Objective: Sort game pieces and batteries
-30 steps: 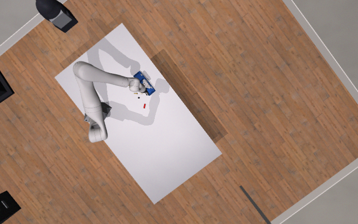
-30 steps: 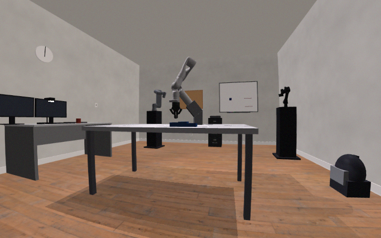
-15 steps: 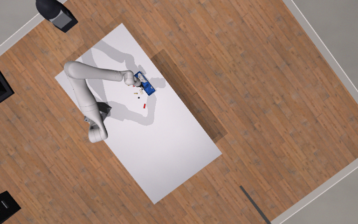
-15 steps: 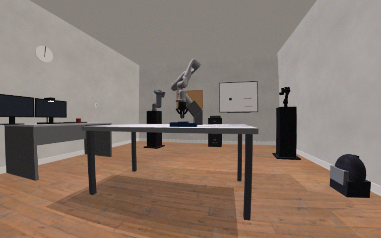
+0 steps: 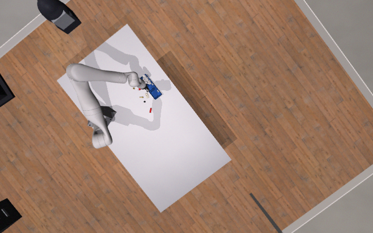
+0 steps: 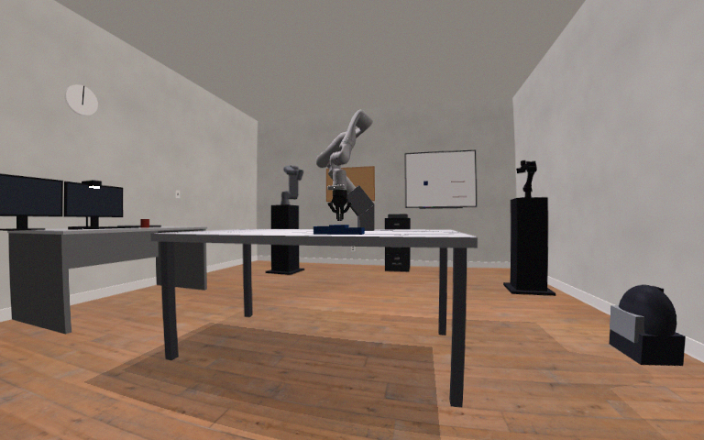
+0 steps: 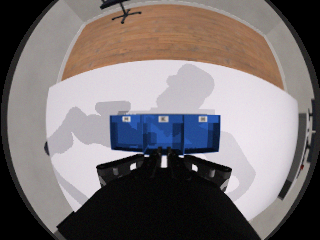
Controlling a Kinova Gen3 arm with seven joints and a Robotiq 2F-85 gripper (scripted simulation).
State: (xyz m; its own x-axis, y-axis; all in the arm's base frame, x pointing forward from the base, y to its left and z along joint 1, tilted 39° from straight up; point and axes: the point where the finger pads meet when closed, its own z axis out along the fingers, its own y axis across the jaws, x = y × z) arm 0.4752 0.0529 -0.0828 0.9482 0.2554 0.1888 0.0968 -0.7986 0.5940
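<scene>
The bin lies 60 mm below my hand, 20 mm ahead of it and 10 mm to the left of it. Round my hand: red cylinder 190 mm to the right, 100 mm behind, 80 mm below; then white tile 80 mm below, 50 mm behind, 40 mm to the right; then black piece 110 mm behind, 80 mm to the right, 80 mm below.
</scene>
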